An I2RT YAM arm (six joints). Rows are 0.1 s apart.
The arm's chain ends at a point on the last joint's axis. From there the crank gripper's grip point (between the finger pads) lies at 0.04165 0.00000 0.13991 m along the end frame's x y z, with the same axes.
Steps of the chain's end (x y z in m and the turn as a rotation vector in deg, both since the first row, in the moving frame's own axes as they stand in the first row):
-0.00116, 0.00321, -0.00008, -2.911, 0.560, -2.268
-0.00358, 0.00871, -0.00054, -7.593, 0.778, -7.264
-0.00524, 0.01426, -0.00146, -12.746, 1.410, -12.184
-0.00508, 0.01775, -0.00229, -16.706, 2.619, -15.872
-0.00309, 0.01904, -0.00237, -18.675, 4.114, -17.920
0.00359, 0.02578, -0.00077, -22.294, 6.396, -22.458
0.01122, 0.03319, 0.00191, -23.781, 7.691, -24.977
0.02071, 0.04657, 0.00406, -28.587, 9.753, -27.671
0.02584, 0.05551, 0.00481, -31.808, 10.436, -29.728
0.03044, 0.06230, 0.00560, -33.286, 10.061, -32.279
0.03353, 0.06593, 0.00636, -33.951, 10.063, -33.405
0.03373, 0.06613, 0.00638, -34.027, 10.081, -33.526
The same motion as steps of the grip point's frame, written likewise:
0.00031, 0.00863, -0.00063, -2.911, 0.560, -2.268
-0.00086, 0.02174, -0.00199, -7.593, 0.778, -7.264
0.00048, 0.03570, -0.00497, -12.746, 1.410, -12.184
0.00510, 0.04507, -0.00849, -16.706, 2.619, -15.872
0.01151, 0.04847, -0.01083, -18.675, 4.114, -17.920
0.02542, 0.05805, -0.01325, -22.294, 6.396, -22.458
0.03690, 0.06553, -0.01258, -23.781, 7.691, -24.977
0.05347, 0.08493, -0.01626, -28.587, 9.753, -27.671
0.06197, 0.09776, -0.01902, -31.808, 10.436, -29.728
0.06706, 0.10519, -0.01880, -33.286, 10.061, -32.279
0.07073, 0.10897, -0.01849, -33.951, 10.063, -33.405
0.07103, 0.10917, -0.01854, -34.027, 10.081, -33.526

